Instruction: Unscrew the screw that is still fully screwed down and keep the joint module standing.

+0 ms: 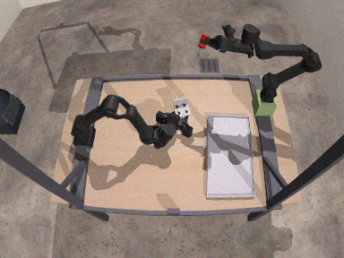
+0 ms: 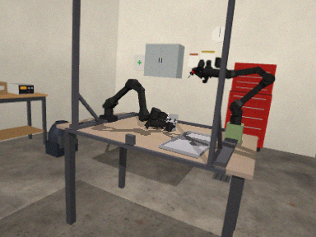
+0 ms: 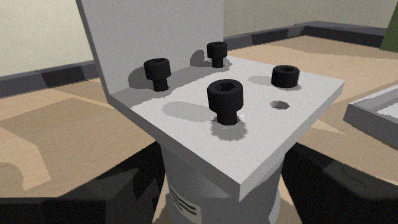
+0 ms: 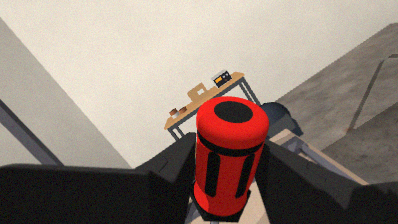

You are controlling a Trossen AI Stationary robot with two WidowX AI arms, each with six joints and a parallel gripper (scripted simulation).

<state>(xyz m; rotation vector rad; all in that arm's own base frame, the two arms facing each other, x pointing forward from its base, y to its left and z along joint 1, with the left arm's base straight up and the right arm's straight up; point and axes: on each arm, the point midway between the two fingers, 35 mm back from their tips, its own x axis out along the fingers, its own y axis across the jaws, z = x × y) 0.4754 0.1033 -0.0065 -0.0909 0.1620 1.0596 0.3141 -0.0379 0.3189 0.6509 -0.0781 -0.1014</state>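
Observation:
My right hand is 60 mm past the l-shaped bracket, 130 mm to the right of it and 360 mm above it. Round my right hand: red screwdriver 30 mm to the left, 10 mm below; then dark frame rail 200 mm ahead, 110 mm to the left, 420 mm below; then joint module 70 mm behind, 130 mm to the left, 400 mm below.
Now: the joint module 20 mm ahead of my left hand, 20 mm to the right of it and 10 mm below it. From my left hand the other things lie so: shallow grey tray: 220 mm behind, 200 mm to the right, 30 mm below; then dark frame rail: 280 mm ahead, 30 mm to the right, 30 mm below; then l-shaped bracket: 20 mm ahead, 20 mm to the right, 40 mm above.

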